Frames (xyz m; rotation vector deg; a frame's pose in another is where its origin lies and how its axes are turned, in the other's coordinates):
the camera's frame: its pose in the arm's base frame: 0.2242 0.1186 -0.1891 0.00 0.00 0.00
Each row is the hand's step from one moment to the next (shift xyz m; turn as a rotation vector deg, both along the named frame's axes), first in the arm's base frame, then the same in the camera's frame.
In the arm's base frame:
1: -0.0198 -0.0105 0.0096 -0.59 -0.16 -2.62
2: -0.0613 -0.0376 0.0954 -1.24 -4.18 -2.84
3: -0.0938 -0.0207 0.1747 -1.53 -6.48 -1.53
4: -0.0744 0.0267 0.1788 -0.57 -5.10 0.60
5: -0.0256 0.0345 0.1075 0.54 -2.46 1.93
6: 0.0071 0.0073 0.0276 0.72 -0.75 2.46
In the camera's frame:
1: -0.0198 -0.0105 0.0096 -0.59 -0.16 -2.62
2: -0.0613 -0.0376 0.0954 -1.24 -4.18 -2.84
3: -0.0938 -0.0207 0.1747 -1.53 -6.48 -1.53
4: -0.0744 0.0267 0.1788 -0.57 -5.10 0.60
5: -0.0256 0.0345 0.1075 0.54 -2.46 1.93
6: 0.0071 0.0073 0.0276 0.72 -0.75 2.46

